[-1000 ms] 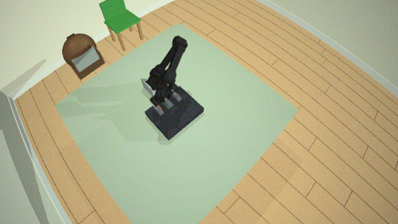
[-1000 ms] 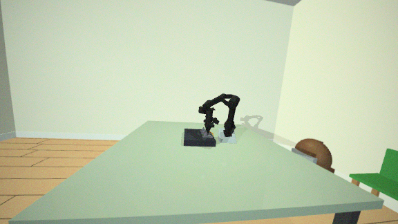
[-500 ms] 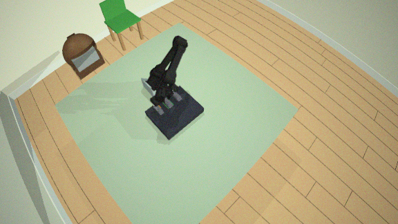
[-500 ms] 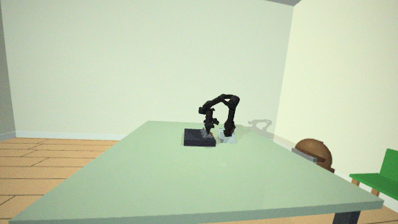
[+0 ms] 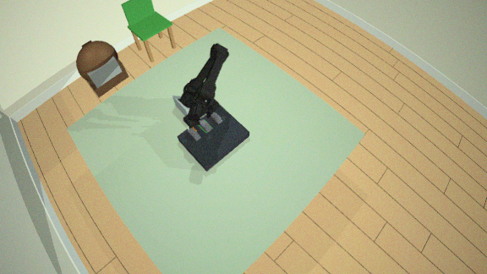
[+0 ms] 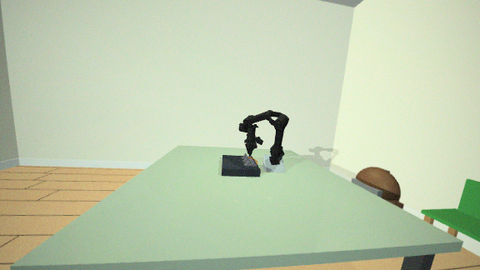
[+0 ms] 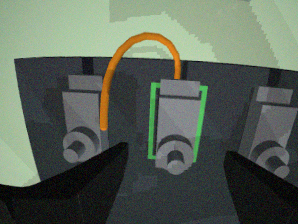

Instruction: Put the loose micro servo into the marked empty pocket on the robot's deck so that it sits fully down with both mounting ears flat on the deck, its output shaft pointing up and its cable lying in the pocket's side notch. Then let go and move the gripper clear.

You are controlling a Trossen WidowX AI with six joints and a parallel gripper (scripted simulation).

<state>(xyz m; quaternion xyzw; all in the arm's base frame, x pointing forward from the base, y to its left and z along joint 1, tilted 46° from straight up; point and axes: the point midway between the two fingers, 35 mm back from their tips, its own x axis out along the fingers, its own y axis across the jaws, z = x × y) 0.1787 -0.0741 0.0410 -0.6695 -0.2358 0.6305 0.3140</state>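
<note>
The deck is 110 mm ahead of my gripper tip, 10 mm to the right of it and 70 mm below it.
</note>
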